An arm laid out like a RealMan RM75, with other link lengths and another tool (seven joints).
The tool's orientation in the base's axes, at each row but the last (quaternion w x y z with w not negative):
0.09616 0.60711 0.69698 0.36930
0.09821 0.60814 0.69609 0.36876
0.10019 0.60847 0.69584 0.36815
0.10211 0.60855 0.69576 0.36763
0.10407 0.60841 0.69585 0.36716
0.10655 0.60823 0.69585 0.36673
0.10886 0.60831 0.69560 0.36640
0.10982 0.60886 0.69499 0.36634
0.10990 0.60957 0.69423 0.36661
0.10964 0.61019 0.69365 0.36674
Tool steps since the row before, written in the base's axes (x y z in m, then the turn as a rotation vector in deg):
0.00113 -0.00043 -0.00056 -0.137 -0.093 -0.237
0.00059 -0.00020 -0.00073 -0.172 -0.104 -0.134
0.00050 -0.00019 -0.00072 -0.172 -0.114 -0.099
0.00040 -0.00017 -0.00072 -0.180 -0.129 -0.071
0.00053 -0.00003 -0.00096 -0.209 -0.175 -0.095
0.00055 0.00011 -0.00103 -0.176 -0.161 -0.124
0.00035 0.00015 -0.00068 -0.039 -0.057 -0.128
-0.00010 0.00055 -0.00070 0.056 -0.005 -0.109
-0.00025 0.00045 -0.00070 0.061 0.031 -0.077
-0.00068 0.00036 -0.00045 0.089 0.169 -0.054
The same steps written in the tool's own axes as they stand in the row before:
-0.00085 0.00053 0.00088 -0.126 -0.255 0.051
-0.00055 0.00000 0.00078 -0.096 -0.217 -0.047
-0.00052 -0.00007 0.00073 -0.094 -0.194 -0.075
-0.00047 -0.00015 0.00068 -0.098 -0.183 -0.106
-0.00044 -0.00020 0.00098 -0.140 -0.220 -0.124
-0.00034 -0.00024 0.00110 -0.144 -0.213 -0.078
-0.00014 -0.00017 0.00075 -0.081 -0.112 0.046
0.00033 -0.00053 0.00064 -0.050 -0.027 0.109
0.00027 -0.00065 0.00051 -0.008 -0.003 0.103
0.00036 -0.00082 0.00005 0.120 0.031 0.155

